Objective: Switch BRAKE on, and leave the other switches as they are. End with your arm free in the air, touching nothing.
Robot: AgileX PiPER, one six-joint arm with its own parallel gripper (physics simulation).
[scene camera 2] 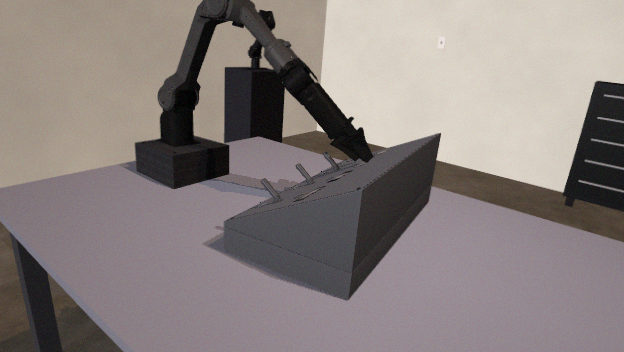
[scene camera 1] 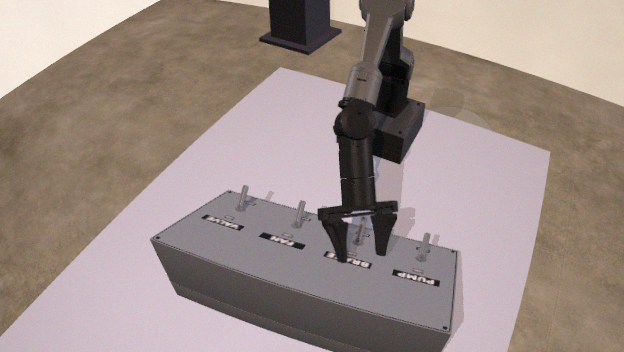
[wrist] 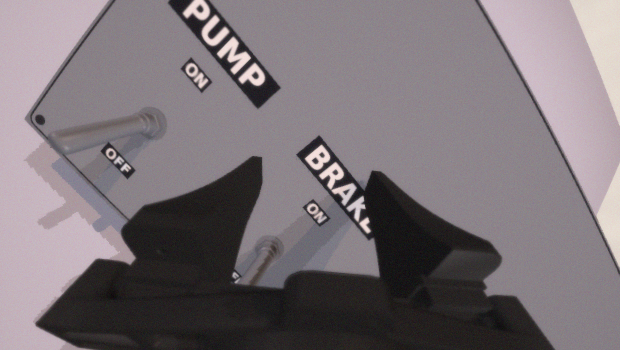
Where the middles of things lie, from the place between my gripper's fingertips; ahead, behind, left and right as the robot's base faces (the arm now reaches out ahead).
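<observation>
Measured from my hand, the grey sloped switch box (scene camera 1: 253, 262) is 30 mm ahead of it and 80 mm to the right of it, and the box sits 40 mm below it.
</observation>
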